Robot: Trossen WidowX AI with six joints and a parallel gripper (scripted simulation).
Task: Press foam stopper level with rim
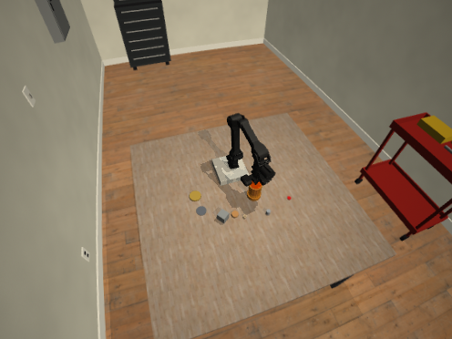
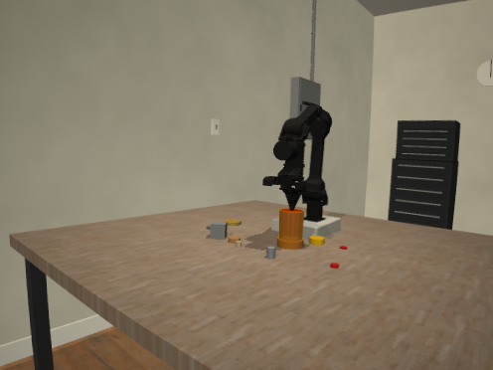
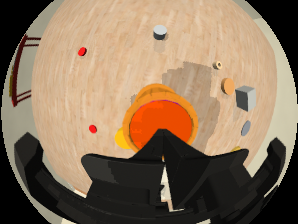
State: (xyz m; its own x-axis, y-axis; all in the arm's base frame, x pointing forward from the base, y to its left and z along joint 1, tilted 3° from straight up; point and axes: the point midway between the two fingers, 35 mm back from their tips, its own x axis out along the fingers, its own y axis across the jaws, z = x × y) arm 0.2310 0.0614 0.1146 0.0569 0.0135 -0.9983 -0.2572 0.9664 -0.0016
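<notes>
Now: hand 5 cm above the orange foam stopper. Round my hand: small tan disc (15 cm to the right, 14 cm below, 10 cm ahead); yellow disc (14 cm below, 9 cm behind, 4 cm to the left); small grey cylinder (14 cm ahead, 13 cm below, 4 cm to the left).
</notes>
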